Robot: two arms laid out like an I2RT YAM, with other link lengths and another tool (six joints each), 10 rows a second.
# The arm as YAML. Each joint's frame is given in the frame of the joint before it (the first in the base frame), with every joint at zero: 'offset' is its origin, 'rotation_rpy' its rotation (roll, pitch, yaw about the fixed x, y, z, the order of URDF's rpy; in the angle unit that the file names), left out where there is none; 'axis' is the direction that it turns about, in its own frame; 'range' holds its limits. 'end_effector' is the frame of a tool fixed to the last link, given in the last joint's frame.
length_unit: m
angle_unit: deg
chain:
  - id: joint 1
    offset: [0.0, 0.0, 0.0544]
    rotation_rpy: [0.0, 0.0, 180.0]
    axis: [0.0, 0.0, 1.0]
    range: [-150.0, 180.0]
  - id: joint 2
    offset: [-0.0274, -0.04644, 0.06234]
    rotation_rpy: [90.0, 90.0, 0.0]
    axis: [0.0, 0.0, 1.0]
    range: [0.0, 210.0]
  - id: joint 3
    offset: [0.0, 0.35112, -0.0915]
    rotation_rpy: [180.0, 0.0, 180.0]
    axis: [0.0, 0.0, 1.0]
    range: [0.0, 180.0]
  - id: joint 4
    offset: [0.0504, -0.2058, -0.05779]
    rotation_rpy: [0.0, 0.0, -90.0]
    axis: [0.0, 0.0, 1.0]
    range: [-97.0, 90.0]
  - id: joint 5
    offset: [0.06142, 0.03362, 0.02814]
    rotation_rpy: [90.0, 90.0, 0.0]
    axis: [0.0, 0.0, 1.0]
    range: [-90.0, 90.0]
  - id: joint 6
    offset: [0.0, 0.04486, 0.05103]
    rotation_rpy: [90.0, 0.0, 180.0]
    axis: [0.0, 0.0, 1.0]
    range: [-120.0, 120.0]
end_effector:
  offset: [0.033, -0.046, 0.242]
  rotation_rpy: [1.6, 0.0, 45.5]
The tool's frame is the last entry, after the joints.
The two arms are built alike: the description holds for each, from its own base.
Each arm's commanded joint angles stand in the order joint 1, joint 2, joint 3, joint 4, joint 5, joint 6.
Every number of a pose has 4 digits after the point.
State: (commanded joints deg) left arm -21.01 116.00 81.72 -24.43 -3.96 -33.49; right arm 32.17 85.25 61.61 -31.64 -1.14 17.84
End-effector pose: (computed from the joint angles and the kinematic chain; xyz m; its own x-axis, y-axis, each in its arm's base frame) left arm 0.5552 -0.2108 0.0812 -0.4831 -0.8597 -0.1658 -0.6983 0.4926 -0.5193; right arm 0.3843 0.1765 0.1526 -0.3786 -0.7681 -0.5164 -0.7830 0.5633 -0.2638
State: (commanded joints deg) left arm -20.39 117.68 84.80 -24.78 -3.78 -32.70; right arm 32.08 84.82 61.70 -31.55 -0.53 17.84
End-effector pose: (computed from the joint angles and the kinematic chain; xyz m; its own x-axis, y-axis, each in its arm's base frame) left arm 0.5718 -0.2119 0.0853 -0.4822 -0.8588 -0.1728 -0.6877 0.4933 -0.5326; right arm 0.3865 0.1735 0.1569 -0.3774 -0.7661 -0.5202 -0.7750 0.5688 -0.2754
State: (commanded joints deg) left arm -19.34 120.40 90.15 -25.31 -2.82 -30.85; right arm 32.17 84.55 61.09 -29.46 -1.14 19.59
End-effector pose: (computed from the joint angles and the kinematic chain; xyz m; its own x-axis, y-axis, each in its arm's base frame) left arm 0.5994 -0.2168 0.0944 -0.4914 -0.8516 -0.1823 -0.6603 0.5008 -0.5597; right arm 0.3899 0.1789 0.1610 -0.3840 -0.7390 -0.5535 -0.7622 0.5921 -0.2617
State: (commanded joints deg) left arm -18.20 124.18 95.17 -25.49 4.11 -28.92; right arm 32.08 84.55 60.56 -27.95 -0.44 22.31
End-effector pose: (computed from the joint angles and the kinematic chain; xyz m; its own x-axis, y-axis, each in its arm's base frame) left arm 0.6158 -0.2473 0.0915 -0.5572 -0.8231 -0.1098 -0.6261 0.5032 -0.5957; right arm 0.3947 0.1752 0.1619 -0.4156 -0.7063 -0.5731 -0.7327 0.6333 -0.2491
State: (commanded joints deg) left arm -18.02 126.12 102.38 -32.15 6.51 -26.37; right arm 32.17 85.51 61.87 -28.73 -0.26 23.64
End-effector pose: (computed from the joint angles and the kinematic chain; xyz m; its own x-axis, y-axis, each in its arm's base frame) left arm 0.6182 -0.2610 0.0992 -0.6055 -0.7901 -0.0951 -0.6093 0.5371 -0.5833; right arm 0.3979 0.1761 0.1614 -0.4360 -0.6949 -0.5718 -0.7238 0.6484 -0.2361
